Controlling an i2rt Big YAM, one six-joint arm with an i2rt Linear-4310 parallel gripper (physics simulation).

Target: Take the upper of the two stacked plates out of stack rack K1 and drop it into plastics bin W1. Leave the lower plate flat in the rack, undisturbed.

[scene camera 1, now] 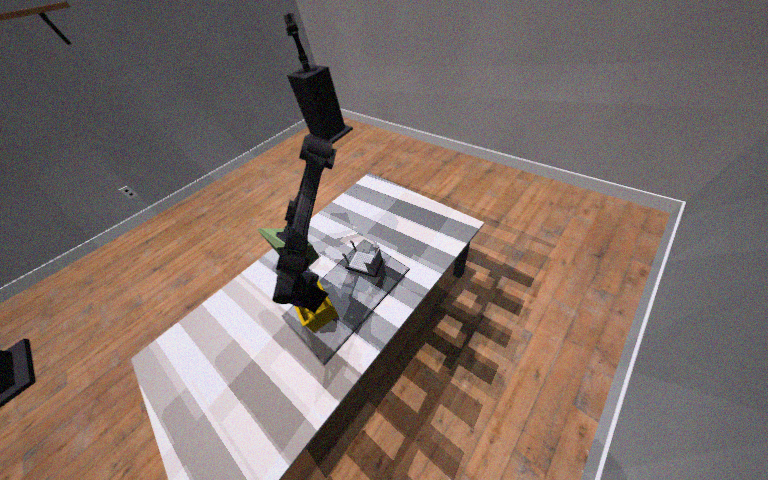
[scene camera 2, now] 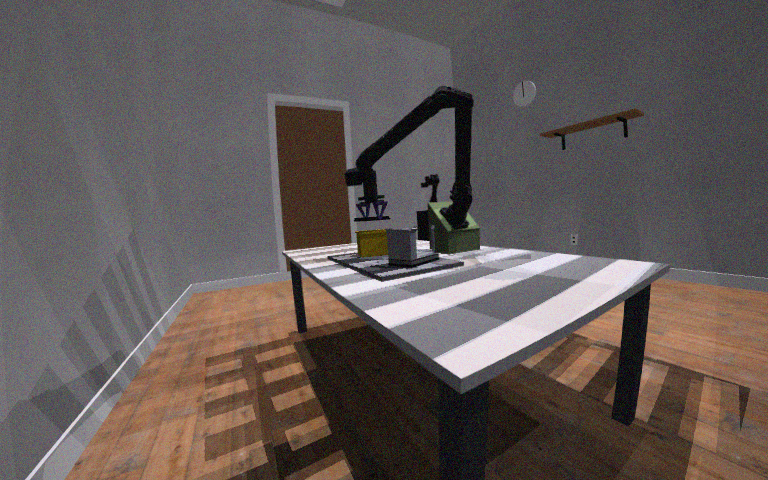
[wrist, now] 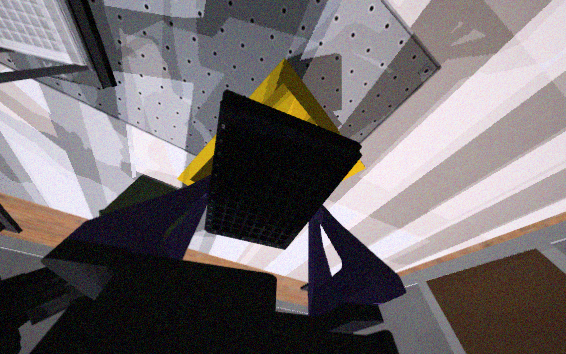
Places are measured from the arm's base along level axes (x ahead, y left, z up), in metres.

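Pixels of known places: gripper, between the fingertips: (scene camera 1: 308,296) (scene camera 2: 372,220) (wrist: 265,193); arm's base, origin of its link: (scene camera 2: 453,218).
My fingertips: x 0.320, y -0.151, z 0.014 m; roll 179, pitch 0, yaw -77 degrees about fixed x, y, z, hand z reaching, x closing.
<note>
Ahead of a thing's pixels: the offset from my fingertips to its top centre. Level surfaces: height alone.
The black upper plate {0.003 m ahead, 0.001 m left, 0.013 m up} (scene camera 2: 361,219) (wrist: 280,160) is held roughly level between the two purple fingers of my gripper (scene camera 2: 372,212) (wrist: 265,193), which is shut on it. Gripper and plate are above the yellow plastics bin W1 {0.016 m back, 0.003 m right, 0.046 m down} (scene camera 1: 318,321) (scene camera 2: 370,243) (wrist: 292,97), with a gap between plate and bin rim in scene camera 2. In the wrist view the plate covers most of the bin's opening. The grey stack rack K1 {0.007 m ahead, 0.282 m left, 0.026 m down} (scene camera 2: 401,246) (wrist: 91,45) stands apart from the bin. The pale lower plate {0.013 m ahead, 0.283 m left, 0.107 m down} (scene camera 1: 364,260) (wrist: 30,25) lies flat in it. In scene camera 1 the arm hides my fingers and the held plate.
Rack and bin stand on a dark perforated board {0.030 m ahead, 0.131 m left, 0.145 m down} (scene camera 1: 334,346) (scene camera 2: 382,275) (wrist: 350,30) on the striped table {0.159 m down} (scene camera 1: 266,418) (scene camera 2: 475,356). The arm's green base (scene camera 1: 274,237) (scene camera 2: 459,240) stands beside the board. A tall black box (scene camera 1: 318,104) stands behind the table.
</note>
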